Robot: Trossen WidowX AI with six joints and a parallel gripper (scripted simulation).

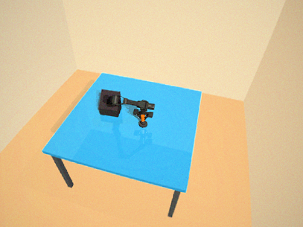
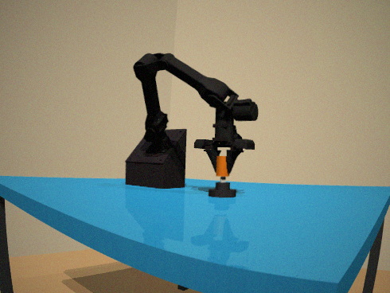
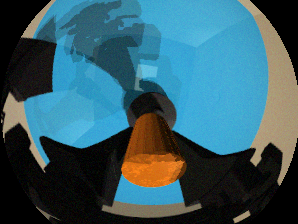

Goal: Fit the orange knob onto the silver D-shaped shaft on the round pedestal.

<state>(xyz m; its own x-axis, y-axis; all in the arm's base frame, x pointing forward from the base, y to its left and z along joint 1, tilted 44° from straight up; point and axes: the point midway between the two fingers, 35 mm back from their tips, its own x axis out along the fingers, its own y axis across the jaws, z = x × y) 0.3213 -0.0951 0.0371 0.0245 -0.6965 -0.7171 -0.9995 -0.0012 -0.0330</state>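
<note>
The round pedestal lies 4 cm below my gripper tip. Round my gripper tip: orange knob: 3 cm above.
</note>
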